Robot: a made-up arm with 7 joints.
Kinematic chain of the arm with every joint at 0, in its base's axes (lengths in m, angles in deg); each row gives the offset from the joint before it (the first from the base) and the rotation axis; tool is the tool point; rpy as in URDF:
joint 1: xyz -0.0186 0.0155 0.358 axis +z
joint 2: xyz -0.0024 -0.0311 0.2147 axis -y
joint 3: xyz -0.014 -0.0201 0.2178 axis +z
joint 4: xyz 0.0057 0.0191 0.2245 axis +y
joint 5: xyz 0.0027 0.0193 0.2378 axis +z
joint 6: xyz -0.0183 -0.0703 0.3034 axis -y
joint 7: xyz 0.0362 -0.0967 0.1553 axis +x
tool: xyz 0.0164 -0.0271 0.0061 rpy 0 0 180
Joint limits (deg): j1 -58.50..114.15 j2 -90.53..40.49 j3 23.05..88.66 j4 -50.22..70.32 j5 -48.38..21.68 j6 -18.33..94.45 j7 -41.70..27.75
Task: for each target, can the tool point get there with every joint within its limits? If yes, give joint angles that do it. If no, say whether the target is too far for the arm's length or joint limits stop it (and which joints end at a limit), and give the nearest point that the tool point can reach.
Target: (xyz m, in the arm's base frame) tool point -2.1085 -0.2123 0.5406
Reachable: no: too far | nearest point -1.0384 -0.0957 0.7722 | short by 1.101 m
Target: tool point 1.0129 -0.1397 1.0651
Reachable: yes | joints 3.47 -64.66 74.03 3.74 -33.19 55.32 -16.34
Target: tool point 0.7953 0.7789 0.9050
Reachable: yes | joints 59.36 -73.77 50.71 -13.75 12.22 38.18 -36.02
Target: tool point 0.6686 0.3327 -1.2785
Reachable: no: too far | nearest point 0.5516 0.2787 -0.1259 | short by 1.160 m
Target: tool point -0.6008 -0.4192 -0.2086
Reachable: no: joint limits stop it (at a limit: joint 1, joint 2, joint 4, joint 5, joint 6) | nearest point -0.6369 0.3132 0.0646 | short by 0.783 m
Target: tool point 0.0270 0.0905 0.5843
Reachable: no: joint limits stop it (at a limit: joint 4, joint 5, joint 6, joint 7) | nearest point 0.4072 0.7159 0.6772 | short by 0.738 m
